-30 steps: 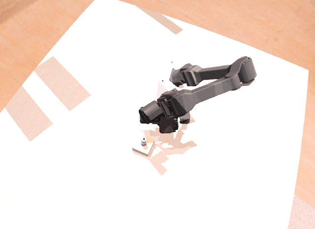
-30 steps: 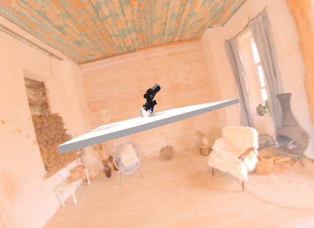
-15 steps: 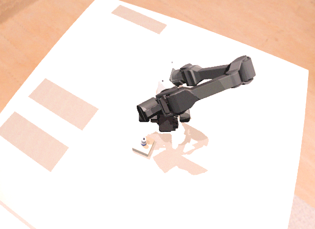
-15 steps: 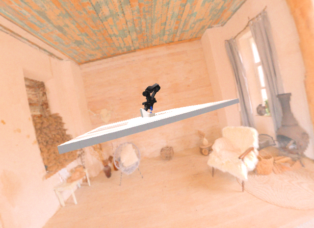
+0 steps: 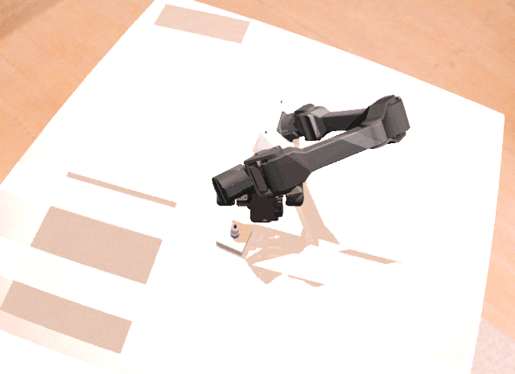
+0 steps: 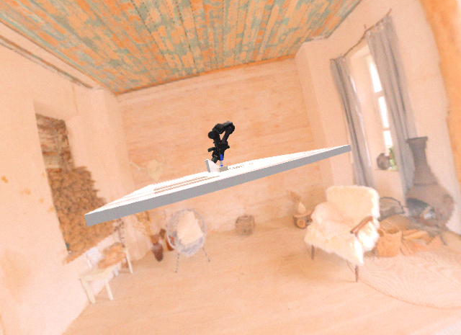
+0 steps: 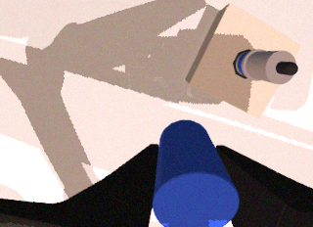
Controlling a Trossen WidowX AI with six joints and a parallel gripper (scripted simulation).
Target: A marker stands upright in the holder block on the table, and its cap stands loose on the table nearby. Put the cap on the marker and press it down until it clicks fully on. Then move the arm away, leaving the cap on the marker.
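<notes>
My gripper tip is now 80 mm above the holder block, 60 mm short of it and 40 mm to the left of it. Round my gripper tip: blue cap 10 mm above.
</notes>
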